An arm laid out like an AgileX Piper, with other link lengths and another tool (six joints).
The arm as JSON. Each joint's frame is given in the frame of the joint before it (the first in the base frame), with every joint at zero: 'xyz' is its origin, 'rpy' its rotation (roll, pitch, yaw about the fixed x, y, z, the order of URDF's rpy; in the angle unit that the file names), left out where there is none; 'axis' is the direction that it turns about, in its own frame. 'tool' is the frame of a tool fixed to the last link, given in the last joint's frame.
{
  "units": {
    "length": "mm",
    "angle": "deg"
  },
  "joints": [
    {
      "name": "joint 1",
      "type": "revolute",
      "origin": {
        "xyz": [
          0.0,
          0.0,
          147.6
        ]
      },
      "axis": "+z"
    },
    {
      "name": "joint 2",
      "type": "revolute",
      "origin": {
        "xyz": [
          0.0,
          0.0,
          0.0
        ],
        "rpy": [
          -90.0,
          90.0,
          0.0
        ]
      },
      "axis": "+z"
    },
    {
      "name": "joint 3",
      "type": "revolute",
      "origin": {
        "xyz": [
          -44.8,
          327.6,
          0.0
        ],
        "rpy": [
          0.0,
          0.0,
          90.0
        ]
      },
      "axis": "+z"
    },
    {
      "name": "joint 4",
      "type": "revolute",
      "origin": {
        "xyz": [
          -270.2,
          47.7,
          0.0
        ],
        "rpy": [
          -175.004,
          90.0,
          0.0
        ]
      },
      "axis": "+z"
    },
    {
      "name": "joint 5",
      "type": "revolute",
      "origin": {
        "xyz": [
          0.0,
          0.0,
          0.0
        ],
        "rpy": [
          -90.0,
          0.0,
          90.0
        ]
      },
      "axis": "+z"
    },
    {
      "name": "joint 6",
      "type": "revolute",
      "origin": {
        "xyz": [
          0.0,
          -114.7,
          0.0
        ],
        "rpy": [
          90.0,
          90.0,
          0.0
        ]
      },
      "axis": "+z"
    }
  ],
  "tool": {
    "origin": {
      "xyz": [
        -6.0,
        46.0,
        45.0
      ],
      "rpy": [
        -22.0,
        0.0,
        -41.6
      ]
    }
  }
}
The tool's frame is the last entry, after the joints.
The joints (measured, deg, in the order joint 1, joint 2, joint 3, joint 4, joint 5, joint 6), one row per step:
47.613, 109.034, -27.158, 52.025, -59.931, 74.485
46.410, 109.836, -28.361, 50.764, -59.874, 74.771
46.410, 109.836, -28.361, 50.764, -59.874, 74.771
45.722, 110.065, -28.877, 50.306, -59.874, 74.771
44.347, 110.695, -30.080, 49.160, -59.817, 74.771
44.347, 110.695, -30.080, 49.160, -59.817, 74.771
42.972, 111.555, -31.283, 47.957, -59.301, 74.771
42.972, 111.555, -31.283, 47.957, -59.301, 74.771
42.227, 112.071, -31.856, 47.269, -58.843, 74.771
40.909, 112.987, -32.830, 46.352, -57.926, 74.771
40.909, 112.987, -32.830, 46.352, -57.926, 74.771
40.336, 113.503, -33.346, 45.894, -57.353, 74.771
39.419, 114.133, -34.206, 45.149, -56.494, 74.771
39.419, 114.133, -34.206, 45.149, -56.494, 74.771
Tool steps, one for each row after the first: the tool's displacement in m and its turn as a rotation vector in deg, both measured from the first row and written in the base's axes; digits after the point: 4 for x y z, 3 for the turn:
0.0082, 0.0011, -0.0001, 0.365, -0.428, -0.070
0.0082, 0.0011, -0.0001, 0.365, -0.428, -0.070
0.0124, 0.0004, 0.0006, 0.496, -0.705, -0.312
0.0214, -0.0002, 0.0014, 0.708, -1.252, -0.564
0.0214, -0.0002, 0.0014, 0.708, -1.252, -0.564
0.0299, -0.0007, -0.0006, 0.760, -1.204, -0.678
0.0299, -0.0007, -0.0006, 0.760, -1.204, -0.678
0.0340, -0.0013, -0.0028, 0.699, -0.916, -0.673
0.0411, -0.0033, -0.0072, 0.623, -0.219, -0.937
0.0411, -0.0033, -0.0072, 0.623, -0.219, -0.937
0.0443, -0.0037, -0.0101, 0.575, 0.266, -0.964
0.0497, -0.0044, -0.0130, 0.639, 0.808, -1.006
0.0497, -0.0044, -0.0130, 0.639, 0.808, -1.006

